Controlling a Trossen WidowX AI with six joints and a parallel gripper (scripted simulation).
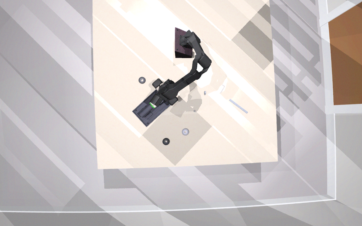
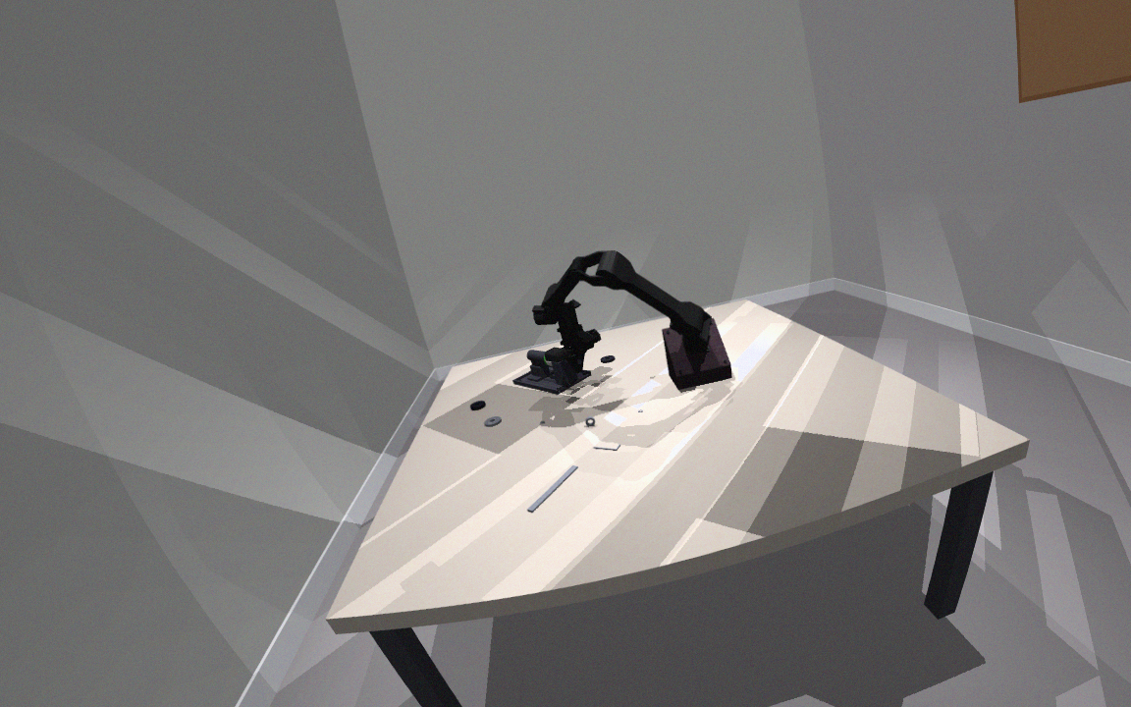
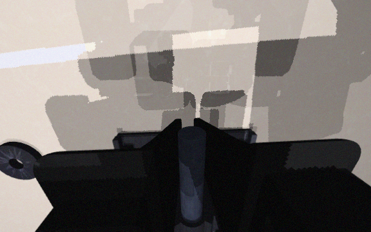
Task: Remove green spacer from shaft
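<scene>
My gripper tip is 50 mm to the left of the grey shaft, 50 mm short of it and 30 mm below it. Also, from my gripper tip: green spacer 90 mm to the right, 90 mm ahead, 30 mm above; grey metal bar 510 mm to the left, 60 mm ahead, 40 mm below; white spacer 70 mm to the right, 70 mm ahead, 30 mm above.
</scene>
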